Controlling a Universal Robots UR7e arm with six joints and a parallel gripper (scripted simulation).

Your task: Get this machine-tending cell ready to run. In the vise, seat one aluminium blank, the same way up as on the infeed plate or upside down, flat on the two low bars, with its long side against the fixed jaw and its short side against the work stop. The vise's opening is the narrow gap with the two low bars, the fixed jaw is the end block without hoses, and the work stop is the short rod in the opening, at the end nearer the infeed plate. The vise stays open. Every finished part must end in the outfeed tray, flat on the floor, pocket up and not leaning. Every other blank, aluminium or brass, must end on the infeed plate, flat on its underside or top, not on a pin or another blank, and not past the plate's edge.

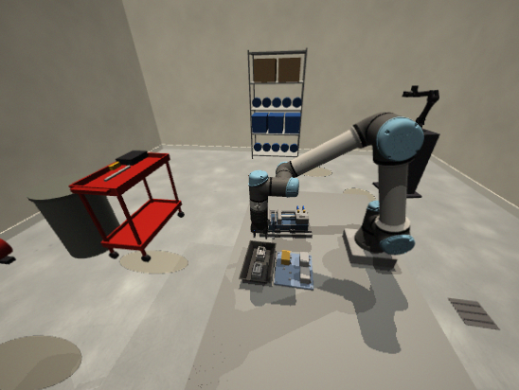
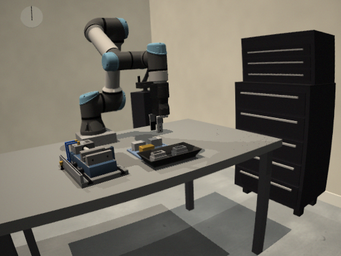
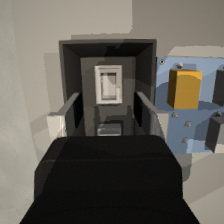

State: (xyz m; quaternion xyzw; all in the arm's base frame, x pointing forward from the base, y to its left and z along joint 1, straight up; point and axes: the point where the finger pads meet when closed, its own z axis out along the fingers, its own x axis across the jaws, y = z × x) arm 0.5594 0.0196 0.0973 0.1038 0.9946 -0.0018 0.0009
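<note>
My gripper is now 19 cm past the aluminium blank, 14 cm to the right of it and 13 cm above it. The rest, counted from my hand: brass blank (13 cm below, 12 cm behind, 3 cm to the left); vise (23 cm to the right, 15 cm behind, 11 cm below).
</note>
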